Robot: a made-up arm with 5 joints.
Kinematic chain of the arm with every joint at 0, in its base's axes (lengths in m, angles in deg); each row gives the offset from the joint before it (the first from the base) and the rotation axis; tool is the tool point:
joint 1: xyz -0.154 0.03 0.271 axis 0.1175 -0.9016 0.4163
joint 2: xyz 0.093 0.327 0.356 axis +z
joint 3: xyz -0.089 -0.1 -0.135 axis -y
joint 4: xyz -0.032 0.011 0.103 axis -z
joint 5: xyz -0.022 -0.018 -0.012 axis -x
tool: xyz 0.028 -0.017 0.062
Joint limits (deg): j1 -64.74..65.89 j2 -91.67..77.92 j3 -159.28..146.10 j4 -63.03..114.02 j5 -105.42..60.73
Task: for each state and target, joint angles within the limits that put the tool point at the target. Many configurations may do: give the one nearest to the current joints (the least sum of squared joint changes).
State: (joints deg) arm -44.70 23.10 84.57 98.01 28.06
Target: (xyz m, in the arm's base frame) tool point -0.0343 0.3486 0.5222
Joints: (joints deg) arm -42.86 -12.86 61.45 97.60 30.45
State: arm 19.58 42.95 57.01 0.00 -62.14
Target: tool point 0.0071 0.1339 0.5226
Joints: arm 6.18 69.12 64.91 0.63 -78.81
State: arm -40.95 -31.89 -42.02 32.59 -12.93
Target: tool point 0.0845 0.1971 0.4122
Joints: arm -43.62 -49.02 -91.24 17.53 -6.96
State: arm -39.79 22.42 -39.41 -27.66 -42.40
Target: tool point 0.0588 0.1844 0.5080
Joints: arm -21.61 4.59 -43.23 -23.28 -58.11
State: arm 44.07 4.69 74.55 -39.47 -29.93
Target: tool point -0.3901 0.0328 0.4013
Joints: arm 59.46 32.59 77.98 -29.67 -30.73
